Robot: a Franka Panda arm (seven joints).
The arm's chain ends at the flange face. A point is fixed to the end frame.
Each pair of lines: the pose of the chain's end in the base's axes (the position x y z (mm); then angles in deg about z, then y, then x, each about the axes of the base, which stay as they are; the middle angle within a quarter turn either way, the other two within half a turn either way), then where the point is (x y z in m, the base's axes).
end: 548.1, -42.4, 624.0, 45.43, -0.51, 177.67
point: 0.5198 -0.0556 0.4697
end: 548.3, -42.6, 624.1, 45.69, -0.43, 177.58
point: 0.5202 -0.0559 0.4697
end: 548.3, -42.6, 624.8, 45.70, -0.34, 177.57
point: 0.5204 -0.0559 0.4704
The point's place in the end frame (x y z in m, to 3 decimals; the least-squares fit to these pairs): -0.014 0.024 0.155
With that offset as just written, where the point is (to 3 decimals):
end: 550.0, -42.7, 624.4, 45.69, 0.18, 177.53
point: 0.524 -0.056 0.470
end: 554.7, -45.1, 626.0, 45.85, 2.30, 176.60
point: 0.534 -0.061 0.471
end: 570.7, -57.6, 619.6, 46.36, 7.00, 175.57
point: 0.563 -0.076 0.463
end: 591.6, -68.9, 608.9, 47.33, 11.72, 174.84
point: 0.597 -0.089 0.453
